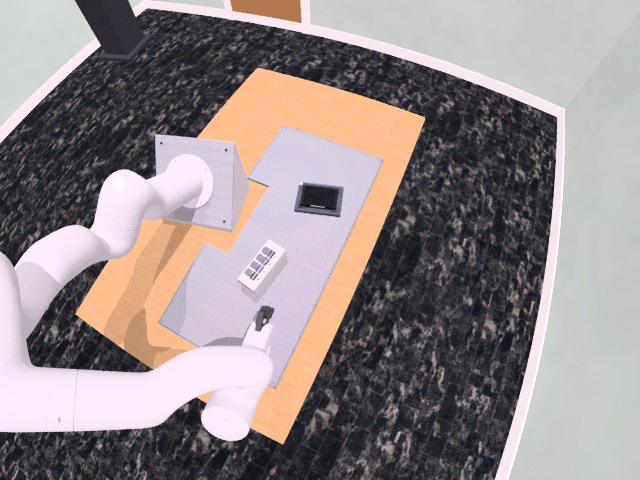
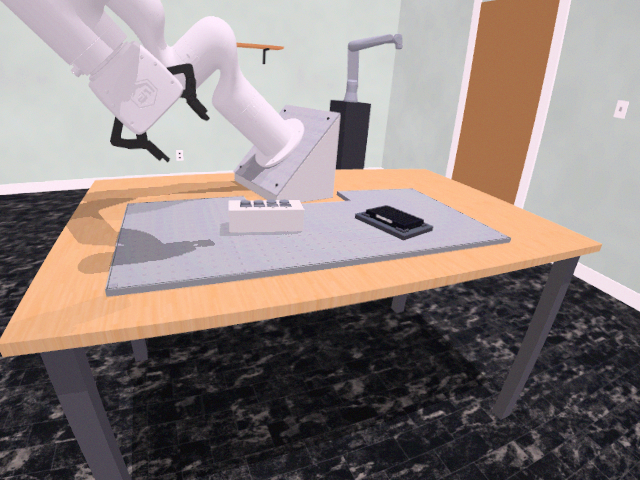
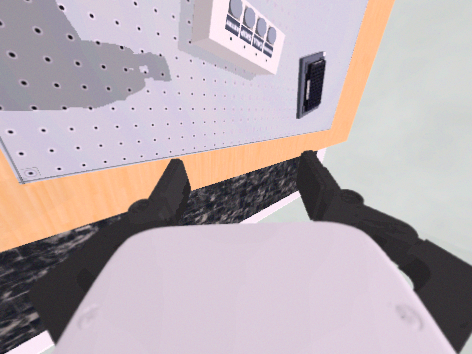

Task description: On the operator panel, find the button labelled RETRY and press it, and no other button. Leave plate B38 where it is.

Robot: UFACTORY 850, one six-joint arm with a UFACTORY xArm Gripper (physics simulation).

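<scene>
The operator panel [image 1: 262, 283] [image 2: 266, 221] [image 3: 267, 67] is a white box with a row of several round grey buttons [image 1: 254, 265] [image 2: 258, 204] [image 3: 250, 17] on top. Each button has a dark label beside it; the labels are too small and blurred to tell surely which reads RETRY. The dark plate [image 1: 320, 197] [image 2: 393, 217] [image 3: 315, 84] sits in a grey holder [image 2: 398, 232]; its marking is not readable. My gripper [image 1: 264, 314] [image 2: 186, 138] [image 3: 241, 170] is open and empty. It is raised well above the board, off to one side of the panel, touching nothing, tilted.
The panel and holder stand on a grey perforated board [image 1: 310, 304] [image 2: 310, 253] [image 3: 115, 140], on a wooden table [image 1: 310, 93] [image 2: 465, 268] [image 3: 95, 195]. My arm's wedge-shaped base mount [image 1: 222, 180] [image 2: 312, 170] stands behind the panel. The arm casts a shadow on the board.
</scene>
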